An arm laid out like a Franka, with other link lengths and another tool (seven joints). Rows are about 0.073 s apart.
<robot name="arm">
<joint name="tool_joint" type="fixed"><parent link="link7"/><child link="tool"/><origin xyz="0.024 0.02 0.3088" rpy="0.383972 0 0.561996"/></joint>
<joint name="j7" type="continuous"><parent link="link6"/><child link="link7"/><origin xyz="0.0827 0 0" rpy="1.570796 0 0"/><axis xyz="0 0 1"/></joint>
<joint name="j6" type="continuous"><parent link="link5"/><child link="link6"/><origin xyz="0 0 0" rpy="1.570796 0 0"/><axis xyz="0 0 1"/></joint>
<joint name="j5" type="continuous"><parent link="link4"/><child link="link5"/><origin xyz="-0.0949 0.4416 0" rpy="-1.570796 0 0"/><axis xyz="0 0 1"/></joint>
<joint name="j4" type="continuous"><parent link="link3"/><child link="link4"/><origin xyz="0.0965 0 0" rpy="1.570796 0 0"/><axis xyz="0 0 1"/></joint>
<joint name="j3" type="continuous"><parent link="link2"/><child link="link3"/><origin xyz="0 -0.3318 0" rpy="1.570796 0 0"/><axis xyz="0 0 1"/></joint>
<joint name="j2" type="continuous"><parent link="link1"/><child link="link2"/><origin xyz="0 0 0" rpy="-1.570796 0 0"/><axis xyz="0 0 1"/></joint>
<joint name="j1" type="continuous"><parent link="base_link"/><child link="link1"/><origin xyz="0 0 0.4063" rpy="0 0 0"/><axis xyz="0 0 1"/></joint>
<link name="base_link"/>
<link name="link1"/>
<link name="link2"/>
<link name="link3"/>
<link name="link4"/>
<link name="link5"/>
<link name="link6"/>
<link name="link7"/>
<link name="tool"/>
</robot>
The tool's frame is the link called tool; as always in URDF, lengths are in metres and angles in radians. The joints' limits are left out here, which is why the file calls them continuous.
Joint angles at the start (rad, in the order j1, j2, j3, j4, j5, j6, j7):
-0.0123 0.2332 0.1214 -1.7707 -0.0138 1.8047 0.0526
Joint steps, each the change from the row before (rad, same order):
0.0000 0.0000 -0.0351 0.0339 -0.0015 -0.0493 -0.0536
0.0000 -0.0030 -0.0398 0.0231 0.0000 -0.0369 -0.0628
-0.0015 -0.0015 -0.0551 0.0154 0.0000 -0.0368 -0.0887
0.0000 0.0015 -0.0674 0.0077 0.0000 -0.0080 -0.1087
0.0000 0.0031 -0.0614 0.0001 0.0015 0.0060 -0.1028
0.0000 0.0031 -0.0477 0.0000 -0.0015 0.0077 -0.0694
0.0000 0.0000 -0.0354 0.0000 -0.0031 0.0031 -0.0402
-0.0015 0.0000 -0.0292 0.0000 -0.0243 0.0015 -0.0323
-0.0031 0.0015 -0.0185 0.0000 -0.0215 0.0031 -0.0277
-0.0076 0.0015 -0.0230 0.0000 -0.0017 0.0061 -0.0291
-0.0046 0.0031 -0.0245 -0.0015 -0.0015 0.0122 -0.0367
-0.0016 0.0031 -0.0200 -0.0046 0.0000 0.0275 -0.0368
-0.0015 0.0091 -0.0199 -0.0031 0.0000 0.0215 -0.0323
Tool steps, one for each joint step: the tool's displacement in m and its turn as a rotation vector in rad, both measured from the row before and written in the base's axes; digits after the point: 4 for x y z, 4 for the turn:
0.0004 -0.0229 0.0138 -0.0002 0.0158 0.0186
-0.0008 -0.0250 0.0113 0.0035 0.0116 0.0222
-0.0053 -0.0348 0.0069 0.0078 0.0211 0.0307
-0.0017 -0.0409 0.0027 0.0112 0.0032 0.0396
-0.0024 -0.0367 -0.0010 0.0118 -0.0020 0.0396
-0.0028 -0.0296 -0.0006 0.0031 -0.0034 0.0219
-0.0039 -0.0226 0.0013 -0.0021 -0.0017 0.0059
-0.0060 -0.0256 0.0018 -0.0215 0.0054 0.0099
-0.0045 -0.0191 0.0007 -0.0176 0.0057 0.0134
-0.0045 -0.0193 0.0004 -0.0014 -0.0020 -0.0005
-0.0035 -0.0184 -0.0010 -0.0012 -0.0041 0.0092
0.0016 -0.0146 -0.0019 -0.0033 -0.0158 0.0182
-0.0006 -0.0142 -0.0050 -0.0035 -0.0055 0.0135

